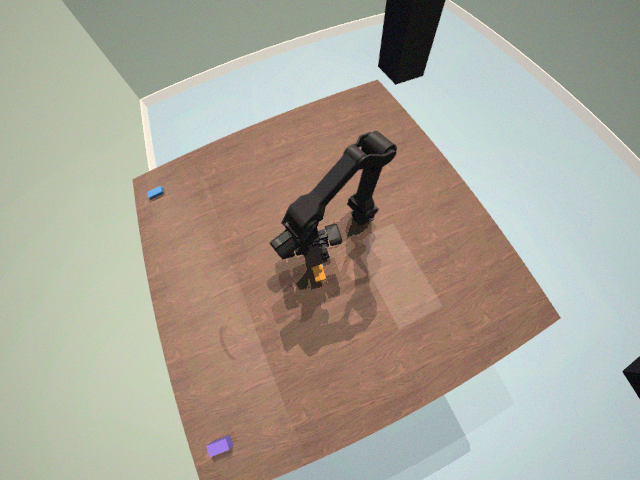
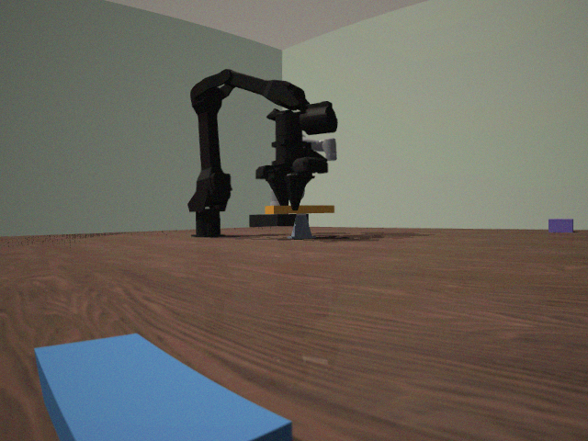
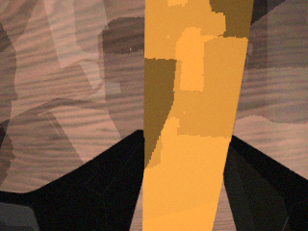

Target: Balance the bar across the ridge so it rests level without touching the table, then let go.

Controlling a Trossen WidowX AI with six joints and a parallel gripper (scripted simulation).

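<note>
Now: gripper tip 30 mm to the right of the orange bar. The rest, counted from my gripper tip: purple block 510 mm ahead, 440 mm to the left, 40 mm below; then blue block 560 mm to the right, 510 mm ahead, 50 mm below.
</note>
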